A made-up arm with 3 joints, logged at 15 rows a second.
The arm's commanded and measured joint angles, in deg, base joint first. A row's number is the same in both.
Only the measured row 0 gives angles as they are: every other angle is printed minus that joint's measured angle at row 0.
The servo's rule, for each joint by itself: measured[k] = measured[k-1] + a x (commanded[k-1-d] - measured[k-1]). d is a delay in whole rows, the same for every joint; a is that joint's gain. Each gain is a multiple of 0.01, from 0.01 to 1. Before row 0 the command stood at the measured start. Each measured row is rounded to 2 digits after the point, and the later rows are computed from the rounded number. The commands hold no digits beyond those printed.
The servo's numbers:
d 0
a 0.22 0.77 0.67
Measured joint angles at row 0: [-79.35 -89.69 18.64]
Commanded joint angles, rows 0 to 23: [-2.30 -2.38 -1.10]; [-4.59 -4.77 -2.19]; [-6.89 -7.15 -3.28]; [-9.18 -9.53 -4.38]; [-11.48 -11.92 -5.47]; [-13.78 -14.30 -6.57]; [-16.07 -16.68 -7.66]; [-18.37 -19.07 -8.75]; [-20.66 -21.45 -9.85]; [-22.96 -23.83 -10.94]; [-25.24 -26.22 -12.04]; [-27.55 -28.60 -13.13]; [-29.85 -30.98 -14.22]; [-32.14 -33.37 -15.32]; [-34.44 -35.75 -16.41]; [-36.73 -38.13 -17.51]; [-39.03 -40.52 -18.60]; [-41.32 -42.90 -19.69]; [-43.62 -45.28 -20.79]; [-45.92 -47.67 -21.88]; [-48.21 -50.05 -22.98]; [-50.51 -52.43 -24.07]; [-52.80 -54.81 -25.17]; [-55.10 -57.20 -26.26]
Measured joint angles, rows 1 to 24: [-0.51 -1.83 -0.74]; [-1.41 -4.09 -1.71]; [-2.62 -6.45 -2.76]; [-4.06 -8.82 -3.85]; [-5.69 -11.21 -4.94]; [-7.47 -13.59 -6.03]; [-9.36 -15.97 -7.12]; [-11.34 -18.36 -8.21]; [-13.39 -20.74 -9.31]; [-15.50 -23.12 -10.40]; [-17.64 -25.51 -11.50]; [-19.82 -27.89 -12.59]; [-22.03 -30.27 -13.68]; [-24.25 -32.66 -14.78]; [-26.49 -35.04 -15.87]; [-28.74 -37.42 -16.97]; [-31.00 -39.81 -18.06]; [-33.27 -42.19 -19.15]; [-35.55 -44.57 -20.25]; [-37.83 -46.96 -21.34]; [-40.11 -49.34 -22.44]; [-42.40 -51.72 -23.53]; [-44.69 -54.10 -24.63]; [-46.98 -56.49 -25.72]
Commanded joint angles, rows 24 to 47: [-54.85 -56.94 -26.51]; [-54.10 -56.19 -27.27]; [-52.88 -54.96 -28.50]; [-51.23 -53.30 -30.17]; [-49.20 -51.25 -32.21]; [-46.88 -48.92 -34.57]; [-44.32 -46.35 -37.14]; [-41.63 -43.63 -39.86]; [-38.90 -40.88 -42.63]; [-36.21 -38.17 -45.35]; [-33.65 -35.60 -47.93]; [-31.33 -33.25 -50.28]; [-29.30 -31.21 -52.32]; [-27.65 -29.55 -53.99]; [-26.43 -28.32 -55.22]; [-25.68 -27.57 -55.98]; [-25.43 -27.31 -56.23]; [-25.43 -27.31 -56.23]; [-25.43 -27.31 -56.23]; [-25.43 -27.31 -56.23]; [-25.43 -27.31 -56.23]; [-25.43 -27.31 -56.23]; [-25.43 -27.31 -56.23]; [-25.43 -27.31 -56.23]
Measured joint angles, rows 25 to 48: [-48.71 -56.84 -26.25]; [-49.90 -56.34 -26.93]; [-50.56 -55.28 -27.98]; [-50.71 -53.76 -29.45]; [-50.38 -51.83 -31.30]; [-49.61 -49.59 -33.49]; [-48.45 -47.10 -35.94]; [-46.95 -44.43 -38.57]; [-45.18 -41.70 -41.29]; [-43.21 -38.98 -44.01]; [-41.11 -36.38 -46.64]; [-38.96 -33.97 -49.08]; [-36.83 -31.84 -51.25]; [-34.81 -30.08 -53.09]; [-32.97 -28.72 -54.52]; [-31.37 -27.83 -55.50]; [-30.06 -27.43 -55.99]; [-29.04 -27.34 -56.15]; [-28.25 -27.32 -56.20]; [-27.63 -27.31 -56.22]; [-27.15 -27.31 -56.23]; [-26.77 -27.31 -56.23]; [-26.48 -27.31 -56.23]; [-26.25 -27.31 -56.23]
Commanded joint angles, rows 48 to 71: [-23.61 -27.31 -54.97]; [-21.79 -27.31 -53.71]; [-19.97 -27.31 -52.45]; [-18.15 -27.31 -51.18]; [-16.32 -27.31 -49.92]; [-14.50 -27.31 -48.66]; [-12.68 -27.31 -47.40]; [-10.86 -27.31 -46.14]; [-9.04 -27.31 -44.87]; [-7.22 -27.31 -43.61]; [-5.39 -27.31 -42.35]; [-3.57 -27.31 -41.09]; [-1.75 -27.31 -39.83]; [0.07 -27.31 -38.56]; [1.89 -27.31 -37.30]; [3.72 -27.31 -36.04]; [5.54 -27.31 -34.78]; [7.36 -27.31 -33.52]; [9.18 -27.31 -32.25]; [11.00 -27.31 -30.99]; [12.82 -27.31 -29.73]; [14.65 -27.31 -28.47]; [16.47 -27.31 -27.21]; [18.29 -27.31 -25.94]
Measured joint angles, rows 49 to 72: [-25.67 -27.31 -55.39]; [-24.82 -27.31 -54.26]; [-23.75 -27.31 -53.05]; [-22.52 -27.31 -51.80]; [-21.16 -27.31 -50.54]; [-19.69 -27.31 -49.28]; [-18.15 -27.31 -48.02]; [-16.55 -27.31 -46.76]; [-14.90 -27.31 -45.49]; [-13.21 -27.31 -44.23]; [-11.49 -27.31 -42.97]; [-9.75 -27.31 -41.71]; [-7.99 -27.31 -40.45]; [-6.22 -27.31 -39.18]; [-4.44 -27.31 -37.92]; [-2.64 -27.31 -36.66]; [-0.84 -27.31 -35.40]; [0.96 -27.31 -34.14]; [2.77 -27.31 -32.87]; [4.58 -27.31 -31.61]; [6.39 -27.31 -30.35]; [8.21 -27.31 -29.09]; [10.03 -27.31 -27.83]; [11.85 -27.31 -26.56]
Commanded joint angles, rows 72 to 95: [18.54 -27.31 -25.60]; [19.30 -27.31 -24.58]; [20.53 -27.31 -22.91]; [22.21 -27.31 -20.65]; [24.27 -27.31 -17.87]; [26.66 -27.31 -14.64]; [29.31 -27.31 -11.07]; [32.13 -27.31 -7.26]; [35.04 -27.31 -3.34]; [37.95 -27.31 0.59]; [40.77 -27.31 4.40]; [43.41 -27.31 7.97]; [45.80 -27.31 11.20]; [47.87 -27.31 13.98]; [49.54 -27.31 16.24]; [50.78 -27.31 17.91]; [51.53 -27.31 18.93]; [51.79 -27.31 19.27]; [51.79 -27.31 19.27]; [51.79 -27.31 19.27]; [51.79 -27.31 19.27]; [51.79 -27.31 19.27]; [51.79 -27.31 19.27]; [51.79 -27.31 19.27]
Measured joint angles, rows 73 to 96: [13.32 -27.31 -25.92]; [14.64 -27.31 -25.02]; [15.94 -27.31 -23.61]; [17.32 -27.31 -21.63]; [18.85 -27.31 -19.11]; [20.57 -27.31 -16.12]; [22.49 -27.31 -12.74]; [24.61 -27.31 -9.07]; [26.90 -27.31 -5.23]; [29.33 -27.31 -1.33]; [31.85 -27.31 2.51]; [34.39 -27.31 6.17]; [36.90 -27.31 9.54]; [39.31 -27.31 12.51]; [41.56 -27.31 15.01]; [43.59 -27.31 16.95]; [45.34 -27.31 18.28]; [46.76 -27.31 18.94]; [47.87 -27.31 19.16]; [48.73 -27.31 19.23]; [49.40 -27.31 19.26]; [49.93 -27.31 19.27]; [50.34 -27.31 19.27]; [50.66 -27.31 19.27]
